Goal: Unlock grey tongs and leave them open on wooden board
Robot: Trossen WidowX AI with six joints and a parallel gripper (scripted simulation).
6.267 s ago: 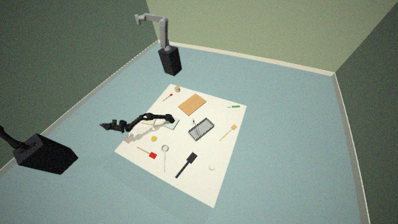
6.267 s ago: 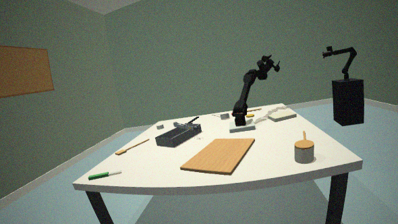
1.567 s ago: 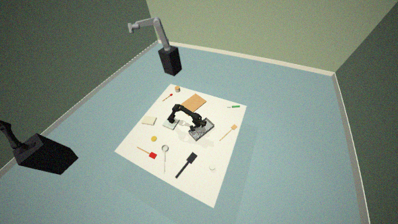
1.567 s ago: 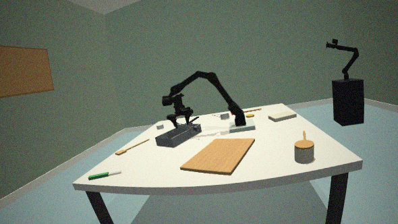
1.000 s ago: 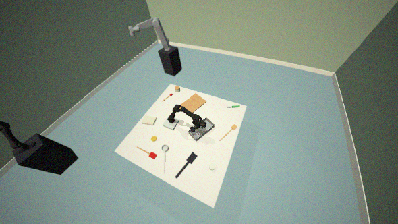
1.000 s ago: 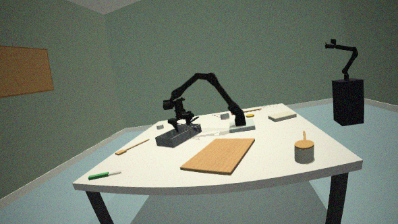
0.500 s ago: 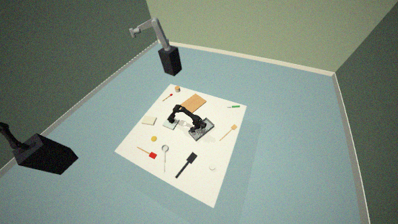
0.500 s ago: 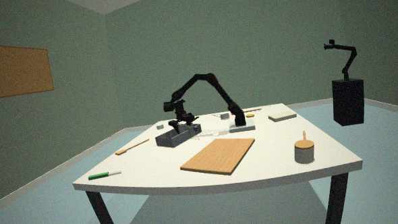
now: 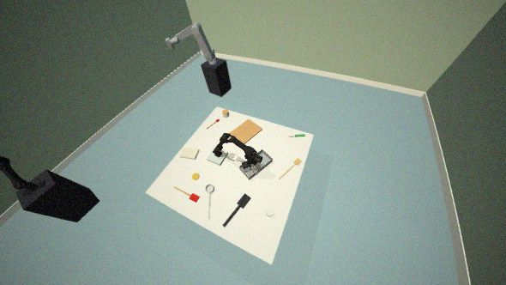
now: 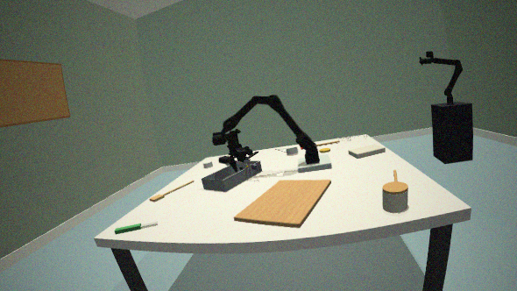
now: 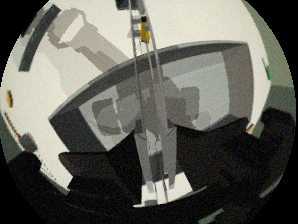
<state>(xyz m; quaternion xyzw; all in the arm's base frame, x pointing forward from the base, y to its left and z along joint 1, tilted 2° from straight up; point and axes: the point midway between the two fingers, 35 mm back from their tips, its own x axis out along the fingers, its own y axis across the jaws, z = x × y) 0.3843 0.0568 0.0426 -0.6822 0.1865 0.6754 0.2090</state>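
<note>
My gripper tip is now 40 mm to the right of the roasting tin and 20 mm short of it. Also, from my gripper tip: black spatula 400 mm to the right, 100 mm ahead, 30 mm below; then red spatula 540 mm to the right, 360 mm behind, 30 mm below; then wooden board 340 mm to the left, 320 mm behind, 20 mm below.
</note>
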